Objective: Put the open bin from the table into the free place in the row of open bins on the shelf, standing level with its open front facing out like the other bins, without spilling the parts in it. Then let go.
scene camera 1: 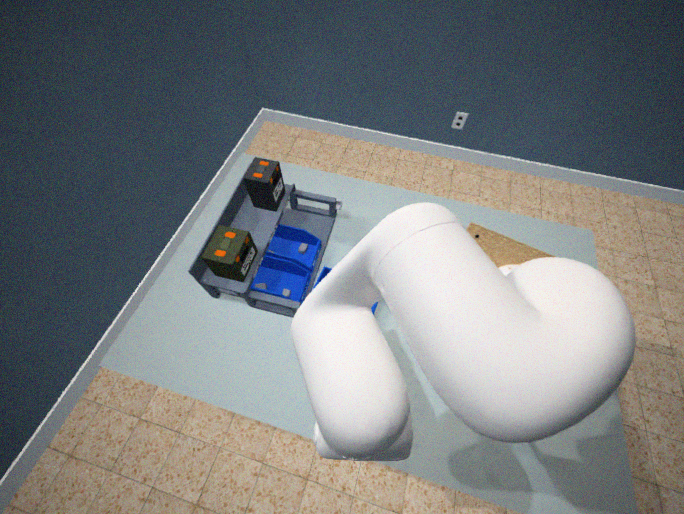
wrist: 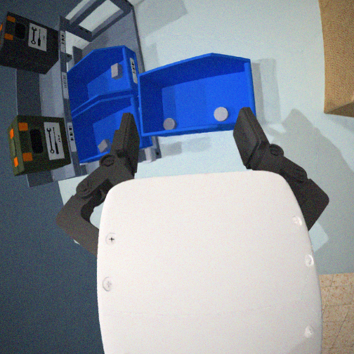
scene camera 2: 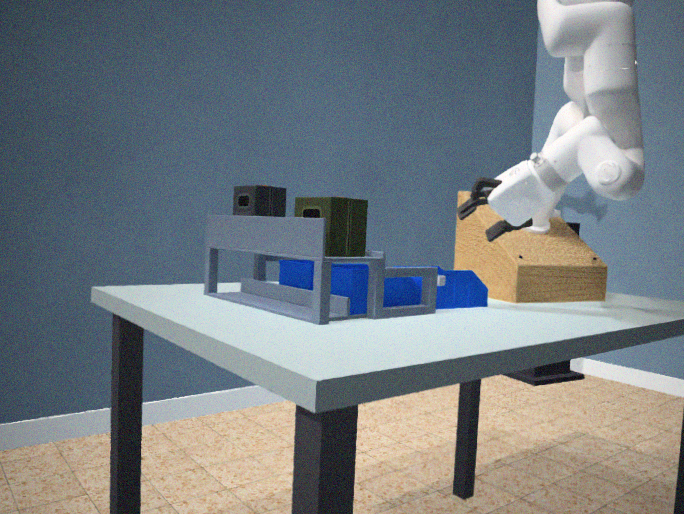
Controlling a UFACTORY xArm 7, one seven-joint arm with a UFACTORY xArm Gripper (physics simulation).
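Places are measured from the arm's base along level axes (x ahead, y left, z up), in centimetres.
Pixels of known places: gripper, fingertip midpoint: [scene camera 2: 473, 226].
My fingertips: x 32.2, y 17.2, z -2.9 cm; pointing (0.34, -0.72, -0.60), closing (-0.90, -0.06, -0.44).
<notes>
Behind a point stands the place of what it marks.
The open blue bin [scene camera 2: 467, 288] @[x 32.3, y 16.8, z -15.3 cm] [wrist: 195, 92] stands upright on the table beside the shelf, largely hidden by the arm in scene camera 1. Two round grey parts [wrist: 220, 114] [wrist: 170, 123] lie in it. Two blue bins [scene camera 1: 293, 243] @[x 58.6, y 1.7, z -18.3 cm] [scene camera 1: 280, 277] @[x 55.8, y 13.7, z -18.3 cm] [wrist: 102, 75] [wrist: 107, 127] stand side by side on the lower tier of the grey shelf [scene camera 1: 315, 196] @[x 58.0, y -12.8, z -10.7 cm] [scene camera 2: 265, 234] @[x 73.7, y 12.0, z -6.1 cm] [wrist: 117, 35]. The free place is between them and the shelf's end frame. My gripper [scene camera 2: 476, 225] @[x 32.2, y 17.2, z -2.9 cm] [wrist: 186, 121] is open and empty, above the table bin; its fingers show toward the bin's two ends in the wrist view.
A black case [scene camera 1: 264, 185] @[x 65.9, y -0.7, z 1.9 cm] [scene camera 2: 259, 200] @[x 70.8, y 0.4, z 0.1 cm] [wrist: 30, 45] and a green case [scene camera 1: 229, 251] @[x 62.5, y 19.7, z 0.5 cm] [scene camera 2: 347, 226] @[x 64.0, y 23.3, z -4.1 cm] [wrist: 40, 145] stand on the shelf's upper tier behind the bins. The wooden arm base [scene camera 1: 500, 245] @[x 6.5, y -7.1, z 5.0 cm] [scene camera 2: 486, 265] @[x 15.1, y 3.2, z -11.7 cm] [wrist: 340, 55] stands across the table from the shelf.
</notes>
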